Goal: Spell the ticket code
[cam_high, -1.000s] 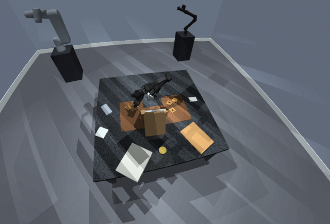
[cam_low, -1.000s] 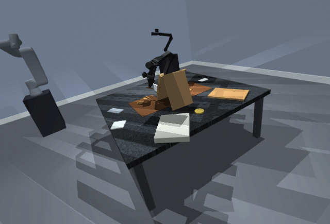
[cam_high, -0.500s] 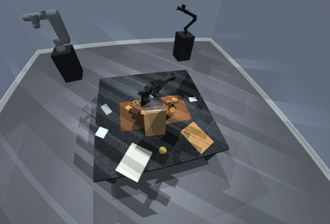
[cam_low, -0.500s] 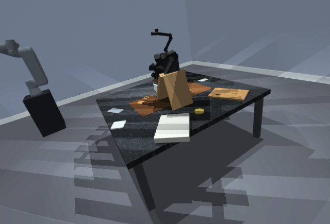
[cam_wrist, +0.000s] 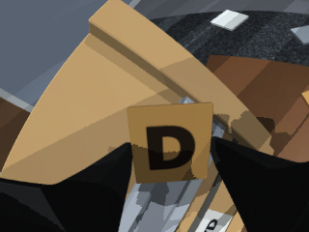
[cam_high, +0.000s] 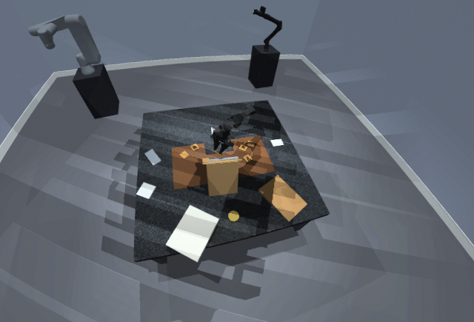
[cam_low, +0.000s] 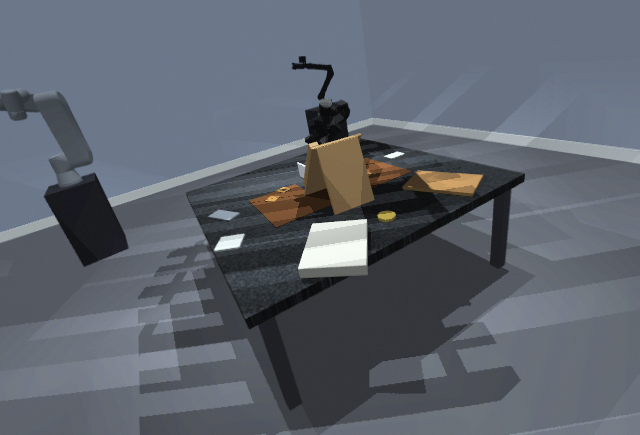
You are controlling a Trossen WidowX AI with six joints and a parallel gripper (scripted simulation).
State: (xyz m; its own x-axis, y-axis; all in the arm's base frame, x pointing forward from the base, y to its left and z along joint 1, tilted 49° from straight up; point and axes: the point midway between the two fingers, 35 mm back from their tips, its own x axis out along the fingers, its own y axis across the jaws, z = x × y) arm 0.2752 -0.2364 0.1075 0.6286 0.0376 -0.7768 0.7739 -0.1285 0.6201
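My gripper tip is now 4 cm past the white ticket, 10 cm to the right of it and 16 cm above it. Round my gripper tip: white box: 39 cm ahead, 27 cm to the right, 21 cm below; then brown mat: 12 cm behind, 7 cm to the left, 23 cm below; then flat tan slab: 36 cm ahead, 38 cm to the left, 22 cm below.
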